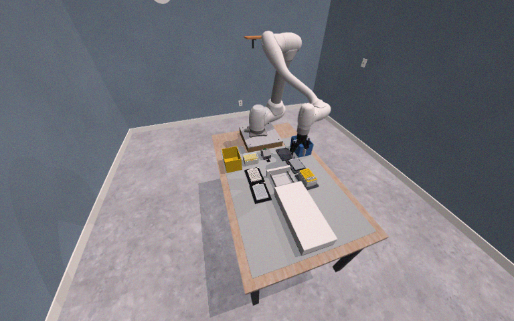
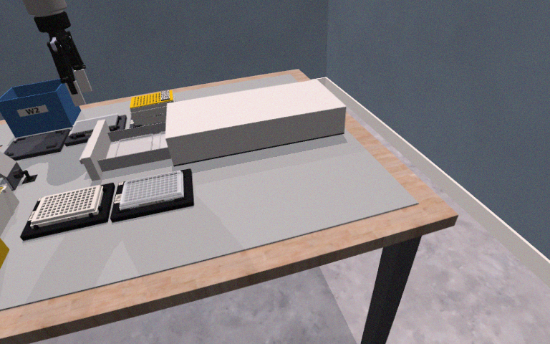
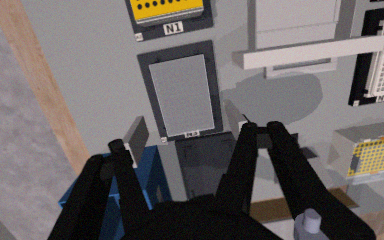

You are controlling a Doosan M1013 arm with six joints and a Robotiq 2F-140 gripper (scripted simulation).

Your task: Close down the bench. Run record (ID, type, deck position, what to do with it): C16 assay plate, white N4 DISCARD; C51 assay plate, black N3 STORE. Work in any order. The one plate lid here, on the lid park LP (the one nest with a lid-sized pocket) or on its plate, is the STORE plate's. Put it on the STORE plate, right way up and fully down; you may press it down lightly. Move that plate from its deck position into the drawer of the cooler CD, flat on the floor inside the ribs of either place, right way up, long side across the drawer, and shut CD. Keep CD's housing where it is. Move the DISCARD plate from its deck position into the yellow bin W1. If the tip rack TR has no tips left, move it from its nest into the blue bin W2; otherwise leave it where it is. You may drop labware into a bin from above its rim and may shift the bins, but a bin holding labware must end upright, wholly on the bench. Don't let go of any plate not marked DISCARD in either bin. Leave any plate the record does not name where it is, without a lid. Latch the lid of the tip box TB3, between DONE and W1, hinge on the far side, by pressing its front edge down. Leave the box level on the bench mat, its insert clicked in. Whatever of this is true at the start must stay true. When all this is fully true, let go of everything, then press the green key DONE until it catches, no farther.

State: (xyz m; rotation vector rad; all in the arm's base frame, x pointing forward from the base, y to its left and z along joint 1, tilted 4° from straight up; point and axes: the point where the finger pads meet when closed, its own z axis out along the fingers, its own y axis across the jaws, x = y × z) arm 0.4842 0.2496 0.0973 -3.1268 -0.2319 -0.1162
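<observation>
Right now my hand is 110 mm above the grey plate lid. The rest, counted from my hand: blue bin W2: 200 mm behind, 110 mm to the left, 90 mm below; then black plate: 110 mm below; then yellow tip rack TR: 170 mm ahead, 10 mm to the left, 80 mm below.
</observation>
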